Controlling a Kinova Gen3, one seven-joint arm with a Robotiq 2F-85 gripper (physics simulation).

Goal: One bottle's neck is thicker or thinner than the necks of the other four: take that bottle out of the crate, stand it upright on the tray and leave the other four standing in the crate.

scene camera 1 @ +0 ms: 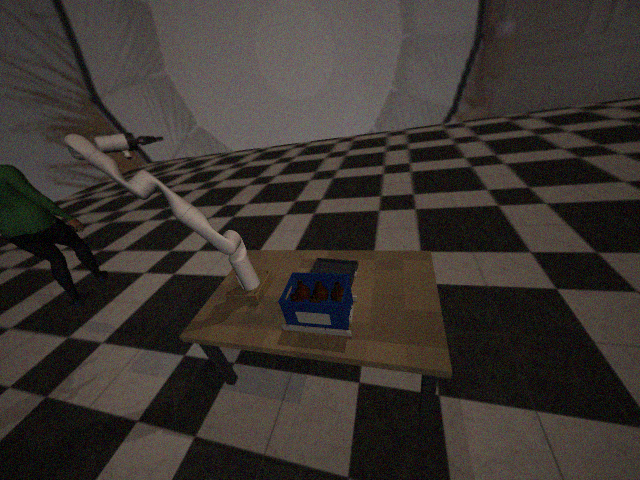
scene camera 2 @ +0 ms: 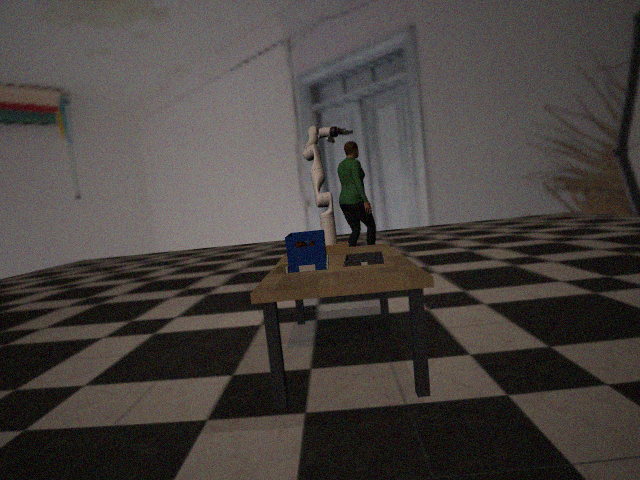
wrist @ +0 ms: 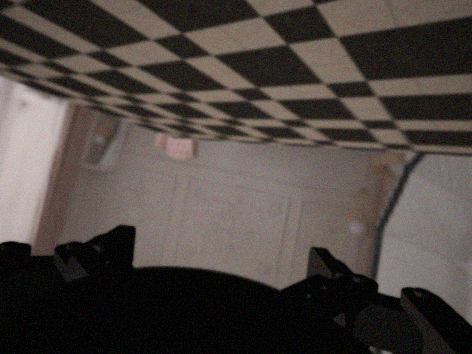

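Seen in the pictures: gripper, fingertip midpoint: [scene camera 1: 162, 138] [scene camera 2: 349, 130] [wrist: 220, 255]; arm's base, link origin: [scene camera 1: 252, 284] [scene camera 2: 330, 244].
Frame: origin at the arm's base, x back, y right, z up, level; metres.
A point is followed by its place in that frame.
Note:
A blue crate [scene camera 1: 315, 316] @[y 0.287, x -0.378, z 0.040 m] [scene camera 2: 306, 250] @[y 0.215, x -0.516, z 0.042 m] stands on the wooden table [scene camera 1: 394, 329] @[y 0.303, x -0.697, z -0.058 m] [scene camera 2: 347, 281] @[y 0.106, x -0.872, z -0.058 m]. I cannot compare their necks from here. A dark flat tray [scene camera 1: 334, 268] @[y -0.126, x -0.443, z -0.053 m] [scene camera 2: 364, 258] @[y -0.107, x -0.388, z -0.053 m] lies on the table just behind the crate. My gripper [scene camera 1: 151, 139] @[y -0.267, x 0.287, z 0.751 m] [scene camera 2: 347, 131] @[y -0.267, x 0.287, z 0.751 m] [wrist: 220, 255] @[y -0.267, x 0.287, z 0.751 m] is open and empty. It is high up and far to the left of the crate, pointing level. In the wrist view it faces a wall and the checkered floor, upside down.
The arm's base [scene camera 1: 247, 278] @[y 0.043, x -0.014, z 0.079 m] [scene camera 2: 328, 229] @[y 0.009, x -0.039, z 0.099 m] stands at the table's left end. A person in a green top [scene camera 2: 353, 195] stands behind the table near the arm. A small pale block [scene camera 1: 352, 311] @[y 0.213, x -0.529, z -0.032 m] lies against the crate's right side.

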